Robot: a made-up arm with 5 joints. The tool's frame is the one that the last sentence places.
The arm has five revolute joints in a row. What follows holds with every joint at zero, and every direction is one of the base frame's.
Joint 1 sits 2.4 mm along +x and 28.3 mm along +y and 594.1 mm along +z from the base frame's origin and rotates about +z.
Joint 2 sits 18.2 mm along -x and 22.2 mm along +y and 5.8 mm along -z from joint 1 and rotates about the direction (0, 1, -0.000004).
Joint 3 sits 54.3 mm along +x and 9.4 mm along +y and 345.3 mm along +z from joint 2 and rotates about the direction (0, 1, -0.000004).
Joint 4 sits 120.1 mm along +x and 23.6 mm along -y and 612.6 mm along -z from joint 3 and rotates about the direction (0, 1, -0.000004).
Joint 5 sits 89 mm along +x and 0.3 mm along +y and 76.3 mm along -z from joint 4 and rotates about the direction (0, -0.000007, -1).
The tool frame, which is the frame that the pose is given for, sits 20.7 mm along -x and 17.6 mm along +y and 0.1 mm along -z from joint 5; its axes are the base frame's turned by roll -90, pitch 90 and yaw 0 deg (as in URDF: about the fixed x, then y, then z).
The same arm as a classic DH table. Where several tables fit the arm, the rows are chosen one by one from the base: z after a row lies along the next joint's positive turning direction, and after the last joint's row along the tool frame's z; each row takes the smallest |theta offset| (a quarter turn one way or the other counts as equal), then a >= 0, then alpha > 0; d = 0 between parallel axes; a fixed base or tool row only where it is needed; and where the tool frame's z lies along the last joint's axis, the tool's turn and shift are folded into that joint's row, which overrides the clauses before.
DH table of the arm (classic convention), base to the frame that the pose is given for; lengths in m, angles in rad. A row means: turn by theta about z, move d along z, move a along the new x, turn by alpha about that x. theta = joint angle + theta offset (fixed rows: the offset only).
base (fixed): d 0  theta0 1.4862  a 0.0284  alpha 0
joint 1: d 0.5883  theta0 -1.4862  a -0.0182  alpha -1.5708
joint 2: d 0  theta0 -1.4148  a 0.3495  alpha 0
joint 3: d 0  theta0 -0.3496  a -0.6243  alpha 0
joint 4: d 0.0083  theta0 -1.3772  a -0.089  alpha 1.5708
joint 5: d 0.0764  theta0 0  a 0.0207  alpha -1.5708
tool (fixed): d 0.0176  theta0 -1.5708  a 0  alpha 0

